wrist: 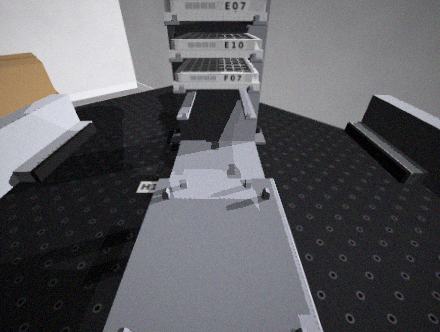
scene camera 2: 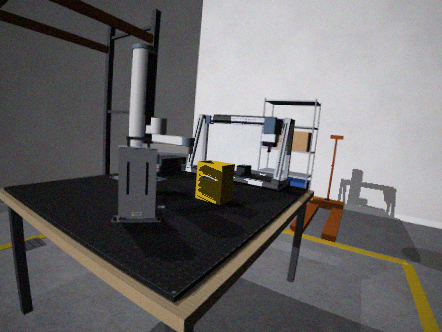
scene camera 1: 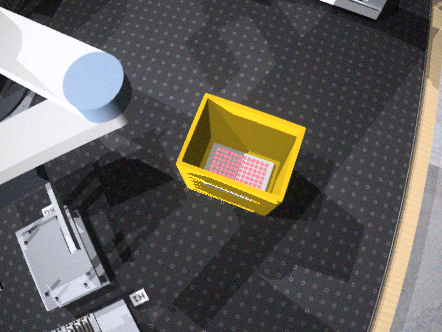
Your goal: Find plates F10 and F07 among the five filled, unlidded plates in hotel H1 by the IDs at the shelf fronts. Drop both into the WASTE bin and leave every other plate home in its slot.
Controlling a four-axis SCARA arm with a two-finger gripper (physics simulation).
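Places are measured from the arm's base along level axes (x ahead, y left, z up), in centimetres.
Pixels of known places: gripper, fingertip midpoint: [wrist: 220, 111] [scene camera 1: 33, 272].
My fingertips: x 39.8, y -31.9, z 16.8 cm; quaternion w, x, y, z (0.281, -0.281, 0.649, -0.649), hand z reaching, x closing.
For each thing: its middle in the pictures, then the offset to it from my fingertips. "pt": a spot on its surface instead.
- Plate F07, body centre: [wrist: 217, 68] dx +12.3, dy -11.0, dz -0.9 cm
- Plate E10, body centre: [wrist: 216, 42] dx +12.3, dy -11.0, dz +1.9 cm
- plate E07, body centre: [wrist: 216, 12] dx +12.3, dy -11.0, dz +4.7 cm
- yellow WASTE bin, body centre: [scene camera 1: 239, 162] [scene camera 2: 214, 181] dx +24.8, dy +29.3, dz -5.5 cm
- Plate F10, body centre: [scene camera 1: 237, 172] dx +24.8, dy +29.4, dz -14.2 cm
- H1 label, surface spot: [wrist: 146, 187] [scene camera 1: 140, 295] pt dx +15.1, dy +0.5, dz -15.5 cm
My gripper [wrist: 220, 111] is open and empty. Its two fingers stand wide apart at the left and right of the wrist view, facing hotel H1 [wrist: 264, 75] [scene camera 1: 117, 320]. Plate F07 [wrist: 212, 78] sits in the hotel slot above a pair of bare shelf rails. Plate E10 [wrist: 212, 45] is one slot above it, and plate E07 [wrist: 212, 7] is higher, cut by the view's top edge. The yellow WASTE bin [scene camera 1: 256, 114] [scene camera 2: 215, 182] stands upright. Plate F10 [scene camera 1: 240, 167], with pink wells, lies inside on its floor; its ID is not readable there.
A low grey stand with pegs [scene camera 1: 57, 262] [wrist: 205, 265] lies in front of the hotel. The H1 label [scene camera 1: 139, 297] [wrist: 146, 187] is beside it. The blue arm joint [scene camera 1: 93, 81] is left of the bin. A gantry machine [scene camera 2: 240, 120] stands behind the bin.
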